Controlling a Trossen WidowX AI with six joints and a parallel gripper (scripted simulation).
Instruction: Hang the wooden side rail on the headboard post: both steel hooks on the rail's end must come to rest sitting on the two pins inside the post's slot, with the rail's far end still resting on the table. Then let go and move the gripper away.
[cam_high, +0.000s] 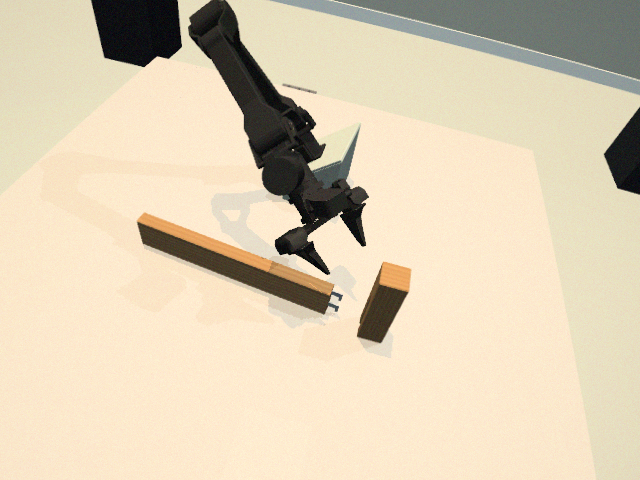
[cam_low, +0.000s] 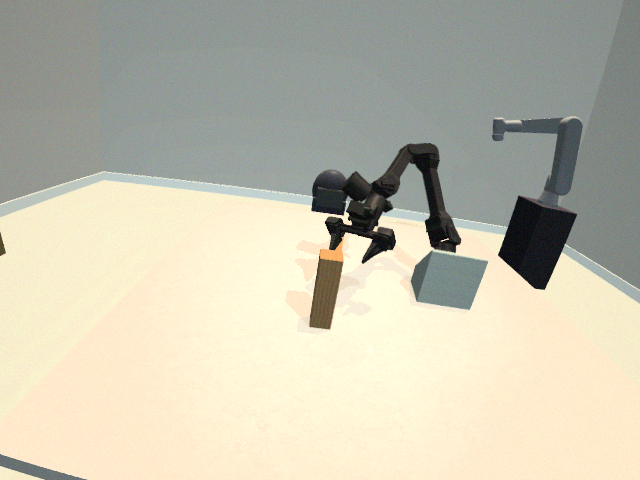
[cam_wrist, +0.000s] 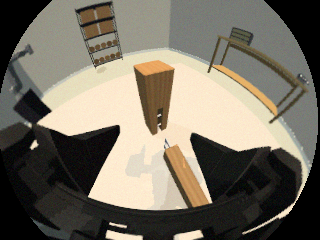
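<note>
Now: gripper tip 80 mm to the right of the headboard post, 50 mm above it and 40 mm short of it.
</note>
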